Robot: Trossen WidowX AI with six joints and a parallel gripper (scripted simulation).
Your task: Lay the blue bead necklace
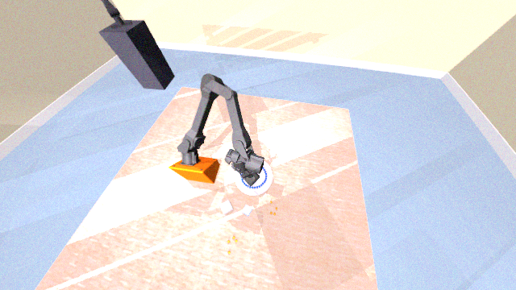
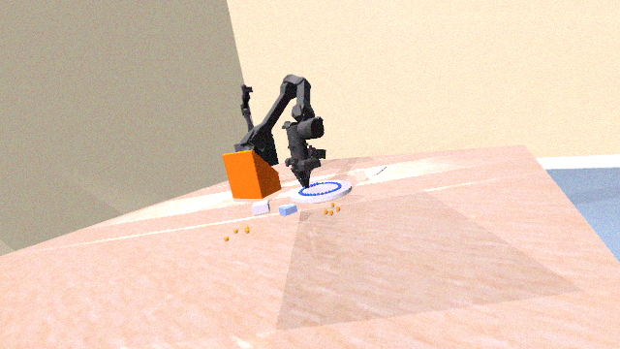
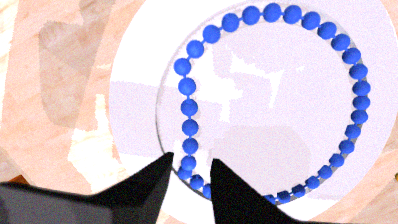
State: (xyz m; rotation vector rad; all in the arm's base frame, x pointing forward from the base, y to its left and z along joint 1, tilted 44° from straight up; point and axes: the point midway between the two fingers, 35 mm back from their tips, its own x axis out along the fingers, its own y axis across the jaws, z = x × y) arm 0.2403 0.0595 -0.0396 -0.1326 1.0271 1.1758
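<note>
My gripper tip is 50 mm short of the round white bead board and 10 mm above it. Also, from my gripper tip: white block: 170 mm to the right, 50 mm behind; light blue cube: 170 mm to the right, 50 mm ahead, 10 mm below; beige cube: 140 mm to the left, 140 mm ahead.
</note>
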